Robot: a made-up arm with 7 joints.
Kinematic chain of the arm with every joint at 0, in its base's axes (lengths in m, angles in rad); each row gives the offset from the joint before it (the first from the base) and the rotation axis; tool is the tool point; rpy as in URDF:
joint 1: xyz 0 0 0.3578 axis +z
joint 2: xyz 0 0 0 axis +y
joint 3: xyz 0 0 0.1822 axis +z
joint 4: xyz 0.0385 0 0 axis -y
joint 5: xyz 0.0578 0 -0.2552 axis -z
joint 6: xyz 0 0 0 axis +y
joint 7: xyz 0.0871 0 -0.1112 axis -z
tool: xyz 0 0 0 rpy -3.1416 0 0
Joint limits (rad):
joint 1: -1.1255..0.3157
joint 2: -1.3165..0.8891
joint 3: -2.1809..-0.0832
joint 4: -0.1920..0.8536
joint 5: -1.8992..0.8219
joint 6: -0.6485..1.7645
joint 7: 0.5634..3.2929
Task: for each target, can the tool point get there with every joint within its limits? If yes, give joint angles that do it. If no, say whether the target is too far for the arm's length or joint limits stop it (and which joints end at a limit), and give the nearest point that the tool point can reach.
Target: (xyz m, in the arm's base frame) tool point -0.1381 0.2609 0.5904
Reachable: no: joint limits stop it (at a limit: joint 1, joint 2, joint 3, joint 6) | nearest point -0.1901 0.1435 0.4829 | short by 0.167 m
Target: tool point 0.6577 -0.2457 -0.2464
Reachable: no: too far | nearest point 0.3003 -0.1122 0.0925 | short by 0.510 m
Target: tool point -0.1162 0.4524 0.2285
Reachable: no: joint limits stop it (at a limit: joint 1, joint 2, joint 3, joint 4) | nearest point -0.0846 0.1904 0.2943 | short by 0.272 m
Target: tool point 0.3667 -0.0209 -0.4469
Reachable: no: too far | nearest point 0.2476 -0.0141 0.0490 | short by 0.510 m
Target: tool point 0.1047 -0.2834 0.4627
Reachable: yes | joints -0.6619 -0.7938 -0.6237 0.6697 0.5229 0.9458 0.8895
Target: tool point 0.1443 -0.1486 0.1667
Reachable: yes | joints -0.1364 0.2449 -0.5391 0.5439 -0.0811 1.0594 1.1019
